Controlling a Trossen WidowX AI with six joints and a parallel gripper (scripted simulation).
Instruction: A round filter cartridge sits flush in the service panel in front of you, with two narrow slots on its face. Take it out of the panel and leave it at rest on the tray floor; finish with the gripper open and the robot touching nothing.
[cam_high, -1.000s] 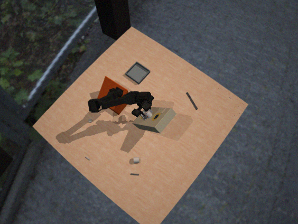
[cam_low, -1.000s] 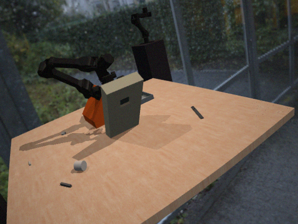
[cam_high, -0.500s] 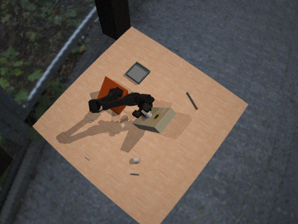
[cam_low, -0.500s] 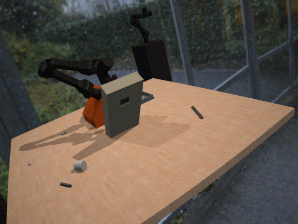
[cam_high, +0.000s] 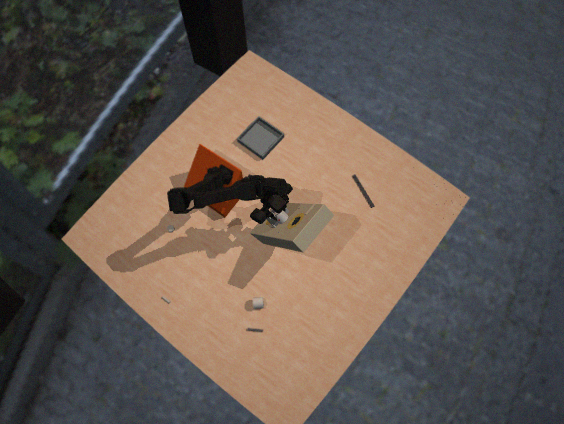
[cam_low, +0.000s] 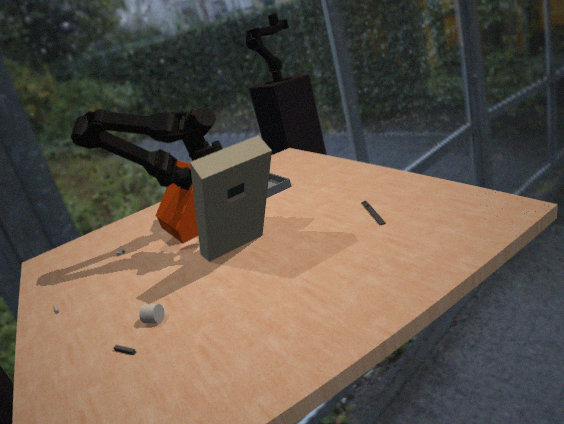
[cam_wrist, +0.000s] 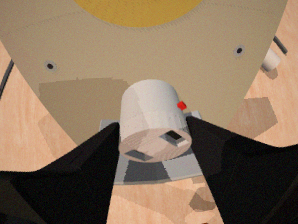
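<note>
Right now my gripper tip is 4 cm short of the beige service panel and 2 cm above it. The rest, counted from my gripper tip: round filter cartridge right at my gripper tip; then grey tray 32 cm behind, 31 cm to the left, 17 cm below.
</note>
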